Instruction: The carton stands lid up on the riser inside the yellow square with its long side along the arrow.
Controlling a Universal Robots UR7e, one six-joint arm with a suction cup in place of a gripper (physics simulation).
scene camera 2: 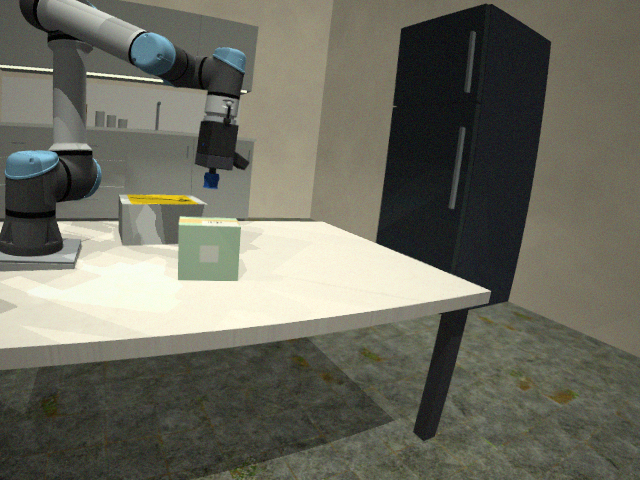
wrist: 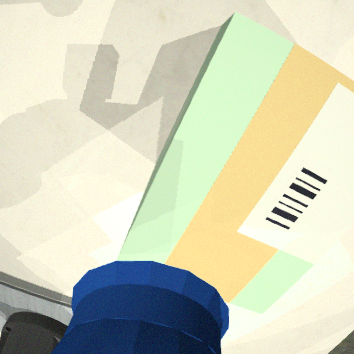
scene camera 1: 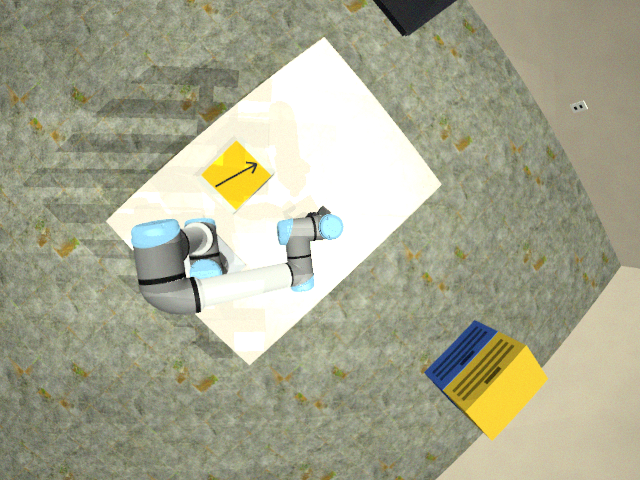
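A light green carton stands on the table, its top with orange tape and a white barcode label facing up. In scene camera 1 the arm hides it. My suction gripper has a blue cup, open and holding nothing. It hangs above the carton with a visible gap, and in the wrist view it overlaps the carton's near end. A grey riser stands behind the carton in scene camera 2. On its top is the yellow square with a black arrow; no carton stands on it.
The white table bears the arm's base. A dark fridge stands beyond the table. A blue and yellow box unit is off the table's side. Grey kitchen cabinets stand behind.
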